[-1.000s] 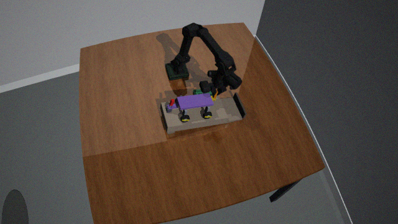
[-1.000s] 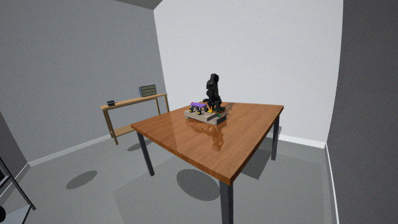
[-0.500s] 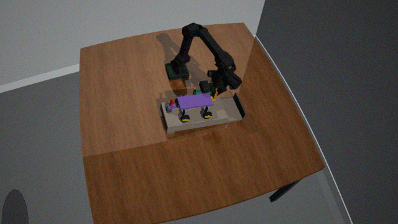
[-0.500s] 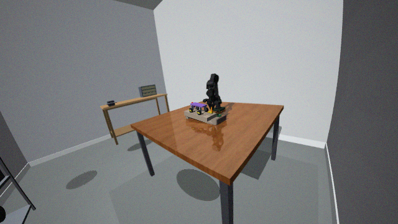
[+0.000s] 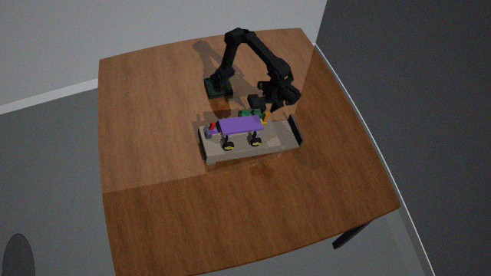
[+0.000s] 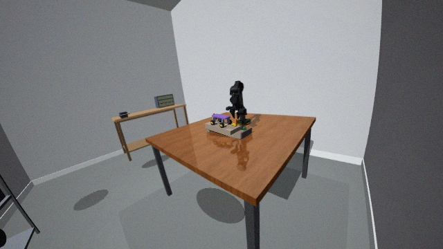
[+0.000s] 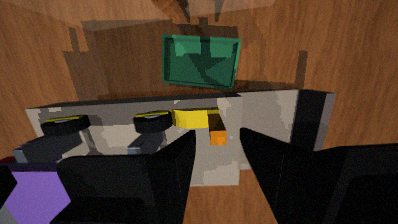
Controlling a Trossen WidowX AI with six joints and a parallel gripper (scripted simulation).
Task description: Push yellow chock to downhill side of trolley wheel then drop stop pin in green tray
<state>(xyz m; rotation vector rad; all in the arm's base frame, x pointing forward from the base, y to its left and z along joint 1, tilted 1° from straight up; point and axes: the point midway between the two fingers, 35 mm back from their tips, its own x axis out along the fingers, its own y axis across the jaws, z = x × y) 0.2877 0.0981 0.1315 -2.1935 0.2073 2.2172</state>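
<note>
The yellow chock lies 30 mm to the right of my gripper tip and 40 mm below it. Also, from my gripper tip: purple-topped trolley 40 mm ahead, 140 mm to the right, 10 mm below; green tray 70 mm behind, 20 mm to the right, 130 mm below; grey ramp 40 mm ahead, 130 mm to the right, 80 mm below.
</note>
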